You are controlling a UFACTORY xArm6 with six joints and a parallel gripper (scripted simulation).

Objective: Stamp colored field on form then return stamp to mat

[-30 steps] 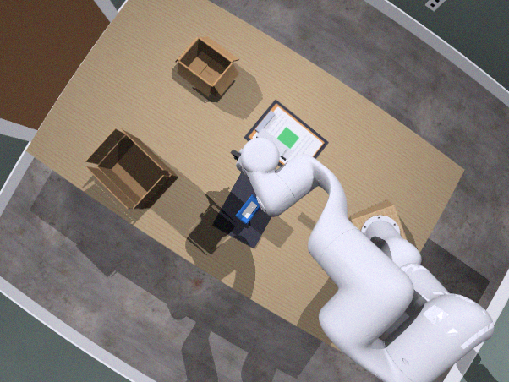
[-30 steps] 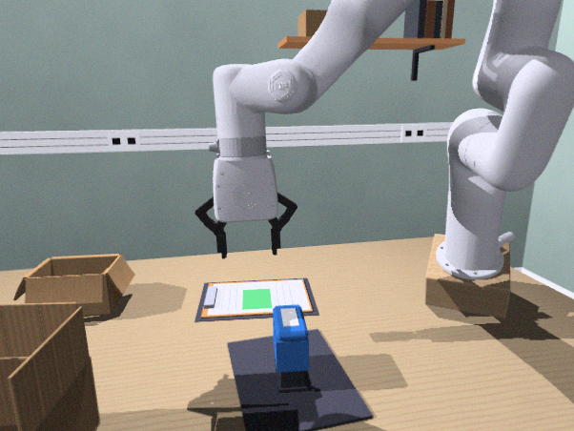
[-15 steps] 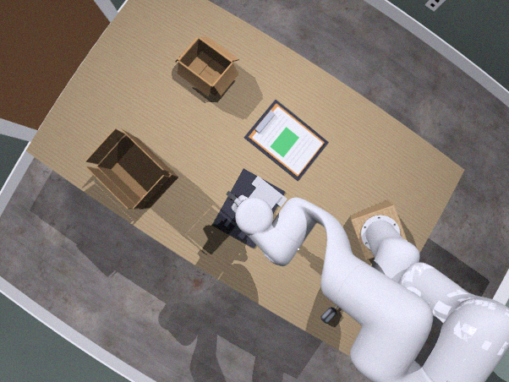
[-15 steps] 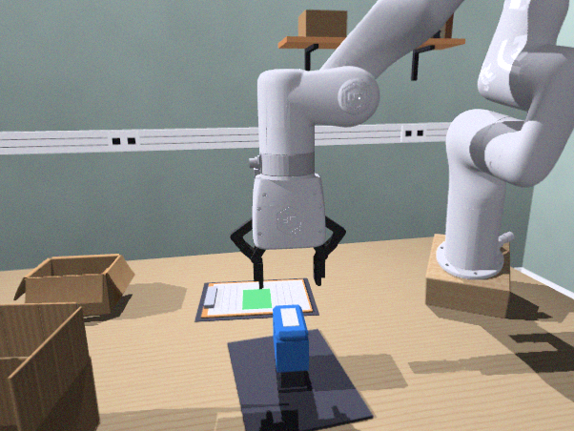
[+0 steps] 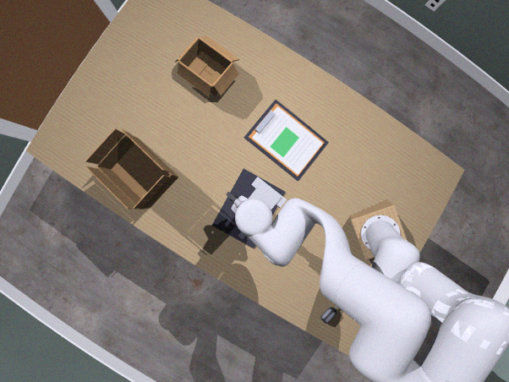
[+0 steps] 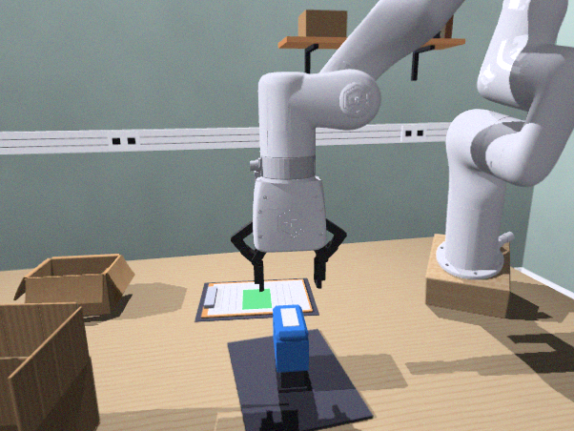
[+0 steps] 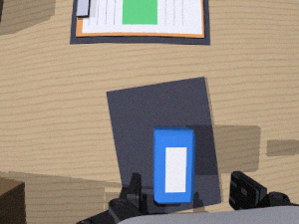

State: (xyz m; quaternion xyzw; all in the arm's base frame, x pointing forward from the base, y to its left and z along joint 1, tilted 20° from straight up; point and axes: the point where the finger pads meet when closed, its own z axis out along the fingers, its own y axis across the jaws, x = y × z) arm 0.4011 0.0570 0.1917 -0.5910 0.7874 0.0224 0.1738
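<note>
My hand is 110 mm above the blue stamp. Round my hand: clipboard with form (10 mm behind, 280 mm to the right, 160 mm below); dark mat (160 mm below); black stamp base (140 mm below).
</note>
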